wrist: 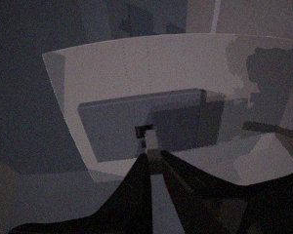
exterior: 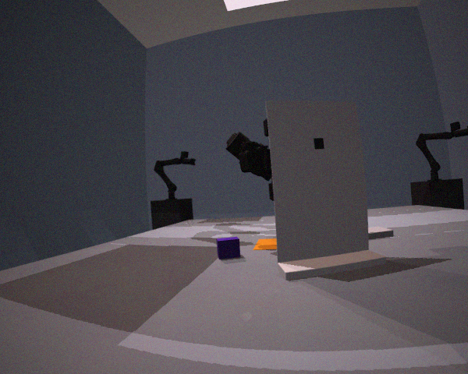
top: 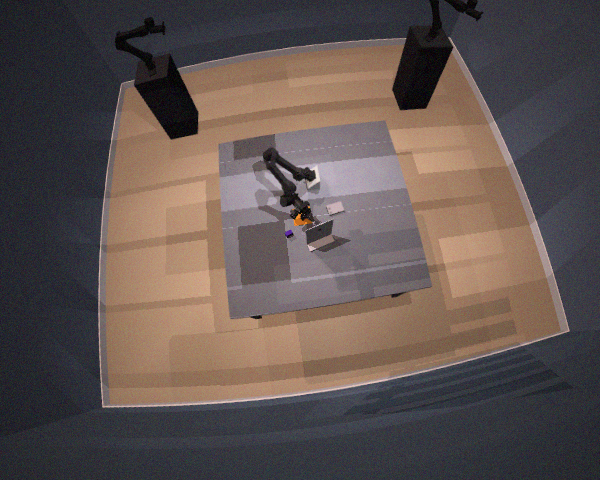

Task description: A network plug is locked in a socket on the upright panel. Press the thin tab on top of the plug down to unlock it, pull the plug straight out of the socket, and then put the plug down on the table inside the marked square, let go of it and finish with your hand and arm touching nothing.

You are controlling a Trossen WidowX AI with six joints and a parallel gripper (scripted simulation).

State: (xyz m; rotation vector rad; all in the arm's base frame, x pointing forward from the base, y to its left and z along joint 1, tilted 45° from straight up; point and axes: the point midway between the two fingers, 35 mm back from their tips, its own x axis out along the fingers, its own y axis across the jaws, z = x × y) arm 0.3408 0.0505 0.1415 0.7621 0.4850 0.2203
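Right now my gripper tip is 60 mm short of the upright panel, 30 mm to the right of it and 80 mm above it. From my gripper tip the other things lie so: flat pale tile: 140 mm behind, 170 mm to the left, 200 mm below; then purple cube: 10 mm behind, 160 mm to the right, 180 mm below.
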